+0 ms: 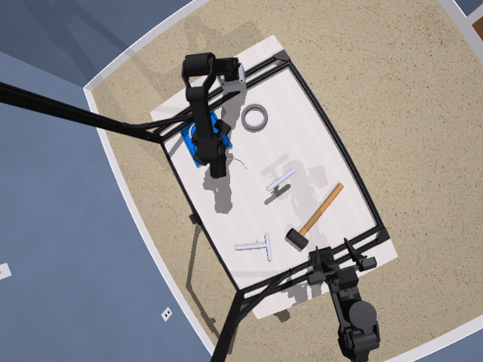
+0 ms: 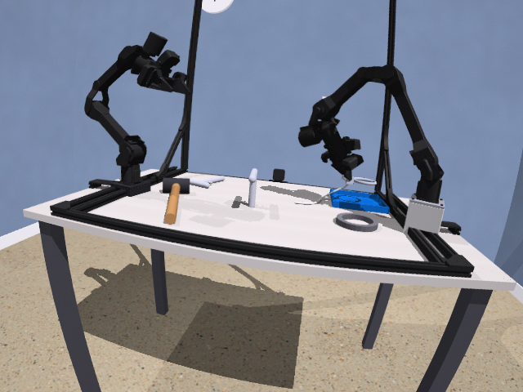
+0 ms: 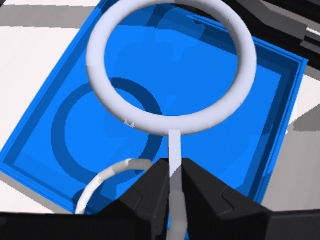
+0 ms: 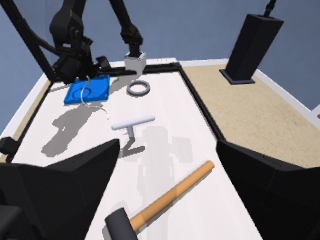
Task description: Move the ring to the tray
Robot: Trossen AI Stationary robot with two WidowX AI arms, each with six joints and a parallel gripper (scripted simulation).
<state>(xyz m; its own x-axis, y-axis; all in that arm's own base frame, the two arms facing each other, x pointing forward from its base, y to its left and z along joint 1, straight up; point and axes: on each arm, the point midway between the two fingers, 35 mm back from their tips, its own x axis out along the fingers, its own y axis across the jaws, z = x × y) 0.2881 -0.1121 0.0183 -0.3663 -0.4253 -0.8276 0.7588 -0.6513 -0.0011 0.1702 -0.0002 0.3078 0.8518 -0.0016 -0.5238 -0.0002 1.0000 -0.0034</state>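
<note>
The blue tray is 40 mm behind my left hand, 60 mm to the left of it and 100 mm below it.
</note>
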